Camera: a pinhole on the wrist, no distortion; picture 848 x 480 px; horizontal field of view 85.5 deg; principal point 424.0 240.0 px. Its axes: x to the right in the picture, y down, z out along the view. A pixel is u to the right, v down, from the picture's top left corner.
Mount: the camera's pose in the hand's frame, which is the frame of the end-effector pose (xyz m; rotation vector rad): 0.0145 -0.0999 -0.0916 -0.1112 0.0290 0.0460
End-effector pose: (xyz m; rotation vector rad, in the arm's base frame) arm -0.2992 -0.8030 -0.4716 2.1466 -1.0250 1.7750
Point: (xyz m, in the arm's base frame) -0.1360 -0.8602 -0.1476
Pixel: outside the picture
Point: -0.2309 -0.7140 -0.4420
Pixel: 308 109
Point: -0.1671 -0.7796 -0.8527
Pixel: outside the picture
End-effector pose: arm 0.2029 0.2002 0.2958 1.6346 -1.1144 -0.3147
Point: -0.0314 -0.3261 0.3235
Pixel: 637 358
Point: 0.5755 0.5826 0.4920
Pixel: behind the camera
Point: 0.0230 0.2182 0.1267
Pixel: 108 279
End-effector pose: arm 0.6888 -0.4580 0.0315 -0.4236 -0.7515 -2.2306
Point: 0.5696 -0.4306 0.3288
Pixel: 682 327
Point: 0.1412 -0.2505 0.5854
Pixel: 801 15
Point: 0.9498 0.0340 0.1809
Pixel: 82 267
